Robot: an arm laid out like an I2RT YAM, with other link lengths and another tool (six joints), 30 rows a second.
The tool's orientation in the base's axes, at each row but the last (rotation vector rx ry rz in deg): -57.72, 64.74, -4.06; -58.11, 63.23, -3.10; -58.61, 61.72, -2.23; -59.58, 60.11, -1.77; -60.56, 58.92, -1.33; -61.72, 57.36, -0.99; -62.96, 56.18, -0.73; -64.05, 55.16, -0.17; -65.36, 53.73, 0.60
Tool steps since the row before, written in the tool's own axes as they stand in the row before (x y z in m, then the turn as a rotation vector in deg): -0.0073, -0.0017, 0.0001, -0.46, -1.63, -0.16; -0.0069, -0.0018, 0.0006, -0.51, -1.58, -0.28; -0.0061, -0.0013, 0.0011, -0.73, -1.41, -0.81; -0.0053, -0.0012, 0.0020, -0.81, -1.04, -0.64; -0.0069, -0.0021, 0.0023, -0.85, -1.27, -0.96; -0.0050, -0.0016, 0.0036, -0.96, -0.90, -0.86; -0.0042, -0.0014, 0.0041, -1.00, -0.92, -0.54; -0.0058, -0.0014, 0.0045, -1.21, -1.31, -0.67; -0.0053, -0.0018, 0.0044, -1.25, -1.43, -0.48
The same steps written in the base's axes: -0.0027, 0.0028, 0.0064, 0.35, -0.81, 1.46; -0.0022, 0.0028, 0.0062, 0.21, -0.83, 1.45; -0.0018, 0.0029, 0.0053, -0.37, -0.99, 1.44; -0.0009, 0.0032, 0.0047, -0.45, -0.63, 1.24; -0.0013, 0.0037, 0.0065, -0.60, -0.96, 1.41; 0.0003, 0.0041, 0.0049, -0.76, -0.64, 1.22; 0.0008, 0.0042, 0.0042, -0.56, -0.40, 1.29; 0.0000, 0.0053, 0.0052, -0.60, -0.59, 1.71; 0.0002, 0.0049, 0.0052, -0.45, -0.48, 1.85
